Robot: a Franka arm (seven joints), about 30 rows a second.
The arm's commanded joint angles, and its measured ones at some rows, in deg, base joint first. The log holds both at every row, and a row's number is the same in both.
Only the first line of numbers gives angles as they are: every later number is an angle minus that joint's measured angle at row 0.
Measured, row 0:
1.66 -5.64 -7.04 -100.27 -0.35 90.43 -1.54
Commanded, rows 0 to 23:
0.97 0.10 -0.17 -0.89 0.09 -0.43 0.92
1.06 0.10 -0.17 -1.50 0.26 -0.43 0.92
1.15 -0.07 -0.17 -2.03 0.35 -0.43 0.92
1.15 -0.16 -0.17 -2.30 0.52 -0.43 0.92
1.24 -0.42 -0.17 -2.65 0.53 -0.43 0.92
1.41 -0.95 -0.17 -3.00 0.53 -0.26 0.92
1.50 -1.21 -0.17 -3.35 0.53 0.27 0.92
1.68 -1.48 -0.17 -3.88 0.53 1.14 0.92
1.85 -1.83 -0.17 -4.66 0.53 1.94 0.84
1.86 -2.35 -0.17 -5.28 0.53 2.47 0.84
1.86 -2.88 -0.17 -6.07 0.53 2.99 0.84
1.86 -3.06 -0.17 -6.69 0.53 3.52 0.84
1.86 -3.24 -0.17 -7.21 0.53 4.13 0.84
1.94 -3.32 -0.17 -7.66 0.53 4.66 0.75
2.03 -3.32 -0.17 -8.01 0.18 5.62 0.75
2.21 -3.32 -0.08 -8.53 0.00 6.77 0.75
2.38 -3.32 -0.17 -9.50 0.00 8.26 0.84
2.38 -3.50 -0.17 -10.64 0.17 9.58 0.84
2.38 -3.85 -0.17 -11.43 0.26 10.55 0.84
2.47 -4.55 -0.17 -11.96 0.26 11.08 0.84
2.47 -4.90 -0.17 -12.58 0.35 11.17 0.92
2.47 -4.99 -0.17 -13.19 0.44 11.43 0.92
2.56 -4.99 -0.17 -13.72 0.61 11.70 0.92
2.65 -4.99 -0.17 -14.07 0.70 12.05 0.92
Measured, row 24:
1.81 -1.96 0.09 -9.46 0.02 9.42 0.00
